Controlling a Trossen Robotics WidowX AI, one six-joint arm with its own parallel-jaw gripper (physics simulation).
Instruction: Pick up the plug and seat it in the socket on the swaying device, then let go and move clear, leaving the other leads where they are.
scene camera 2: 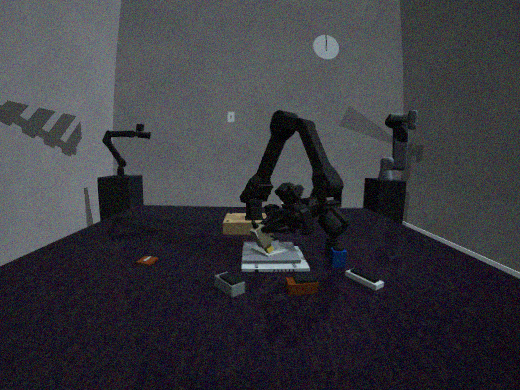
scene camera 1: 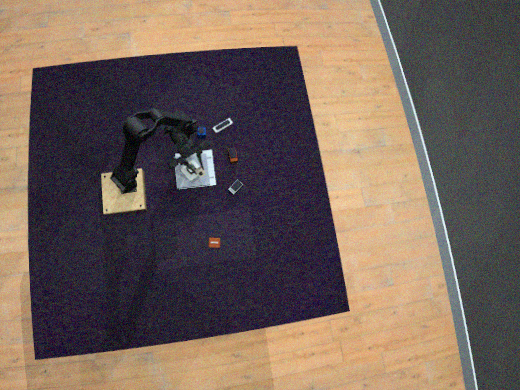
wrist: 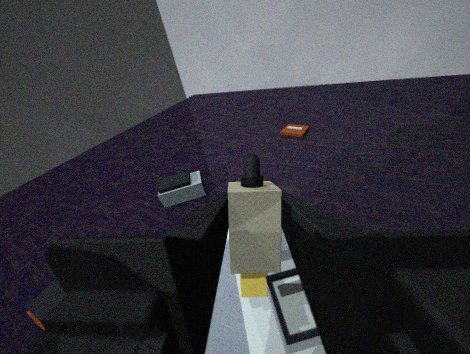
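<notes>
The plug [scene camera 1: 201, 171] [scene camera 2: 262, 239] [wrist: 255, 250] is a beige block with a yellow tip and a black cable stub. My gripper [wrist: 253, 198] is shut on its sides. The plug is tilted over the layered white and grey device [scene camera 1: 211, 167] [scene camera 2: 299, 266], yellow end down. In the wrist view the socket [wrist: 278, 310], a black-rimmed opening on a white plate, lies to the right of the yellow tip, and the tip is outside it. Whether the tip touches the plate I cannot tell. The fingers hide part of the device.
Near the device are a grey box with black top [scene camera 1: 236, 187] [scene camera 2: 230, 284] [wrist: 182, 192], an orange one [scene camera 1: 232, 155] [scene camera 2: 302, 286], a white one [scene camera 1: 222, 125] [scene camera 2: 365, 279] and a blue block [scene camera 1: 201, 131] [scene camera 2: 339, 258]. A flat orange piece [scene camera 1: 214, 242] [scene camera 2: 147, 260] [wrist: 295, 131] lies farther off.
</notes>
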